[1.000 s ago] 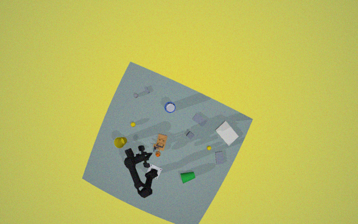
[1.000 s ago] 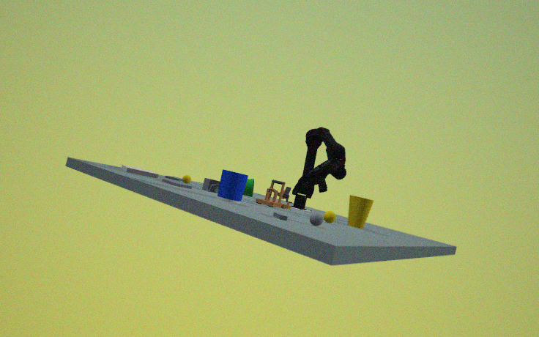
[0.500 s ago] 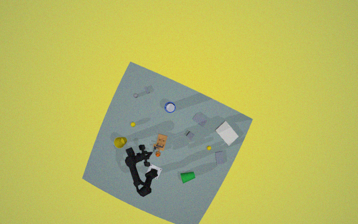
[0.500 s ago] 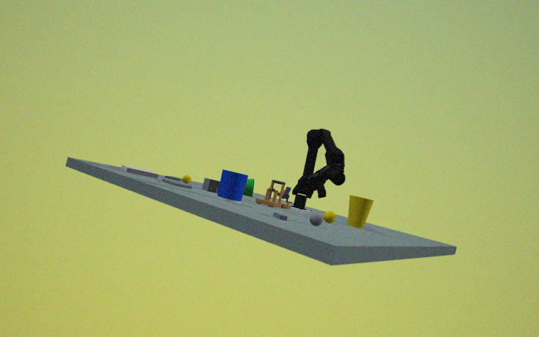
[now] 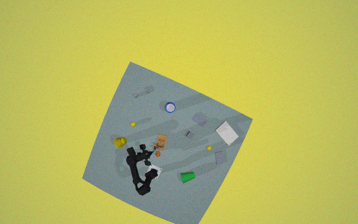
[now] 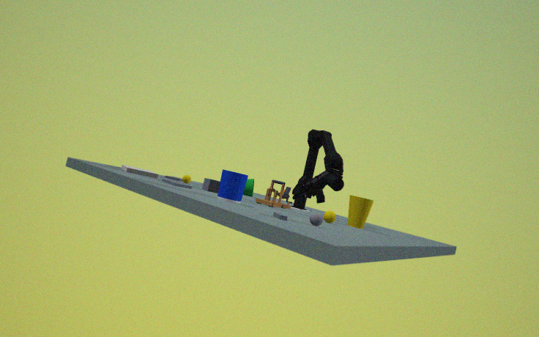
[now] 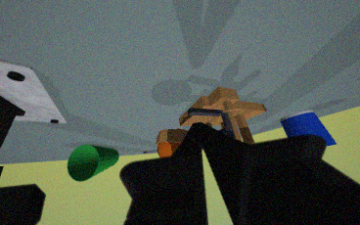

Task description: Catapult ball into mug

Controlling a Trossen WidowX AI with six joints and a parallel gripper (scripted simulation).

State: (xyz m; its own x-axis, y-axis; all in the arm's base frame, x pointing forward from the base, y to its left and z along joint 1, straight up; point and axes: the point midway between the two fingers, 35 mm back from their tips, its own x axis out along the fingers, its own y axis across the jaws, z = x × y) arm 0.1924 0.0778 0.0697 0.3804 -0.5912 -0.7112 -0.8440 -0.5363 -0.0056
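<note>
Now: gripper tip 1 cm past the orange ball, 5 cm to the left of it and 1 cm below it. The rest, counted from my gripper tip: blue mug (42 cm ahead, 3 cm to the right, 2 cm below); then yellow cup (30 cm to the left, 2 cm below); then wooden catapult (6 cm ahead, 3 cm to the right).
</note>
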